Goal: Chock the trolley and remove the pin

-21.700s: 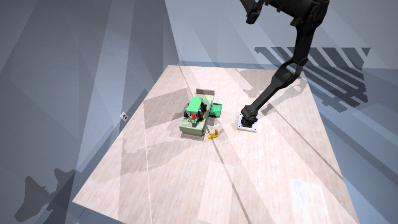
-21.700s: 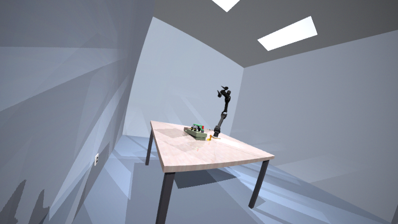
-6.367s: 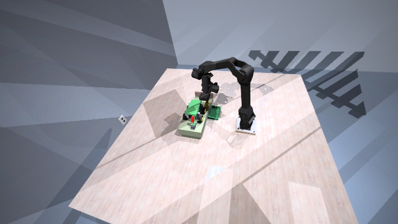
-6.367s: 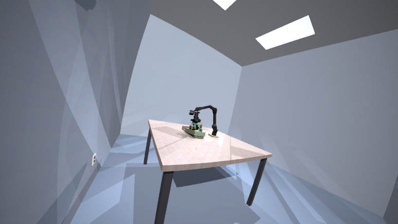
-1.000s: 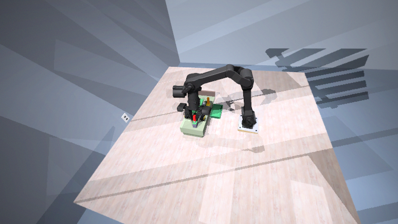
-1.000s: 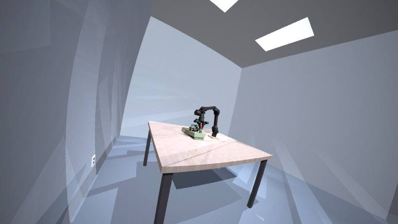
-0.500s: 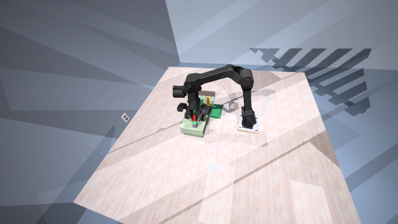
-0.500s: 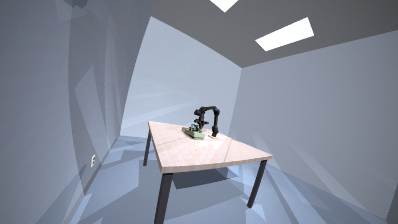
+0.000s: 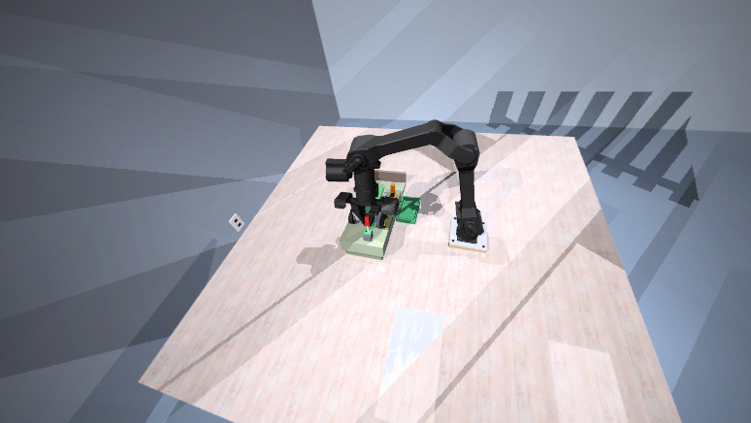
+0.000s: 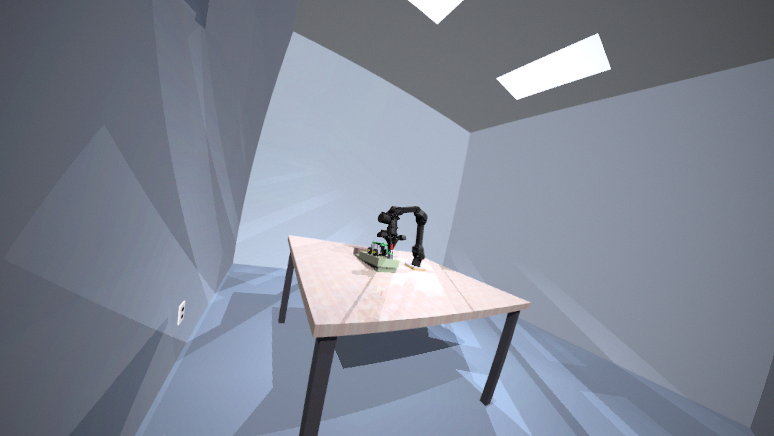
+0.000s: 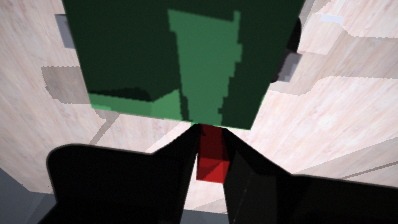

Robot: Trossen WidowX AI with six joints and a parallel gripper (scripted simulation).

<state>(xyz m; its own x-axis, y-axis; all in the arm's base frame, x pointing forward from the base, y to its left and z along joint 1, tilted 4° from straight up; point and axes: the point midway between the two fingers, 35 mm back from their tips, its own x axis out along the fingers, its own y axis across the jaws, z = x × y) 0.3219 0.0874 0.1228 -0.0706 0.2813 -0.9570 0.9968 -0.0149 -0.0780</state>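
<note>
Right now the green tray is 190 mm to the right of my gripper tip, 140 mm below it and 100 mm behind it. Also, from my gripper tip: trolley 90 mm to the right, 30 mm below, 20 mm ahead; grey-green ramp 100 mm to the right, 90 mm below, 20 mm ahead; red-headed stop pin right at my gripper tip.
</note>
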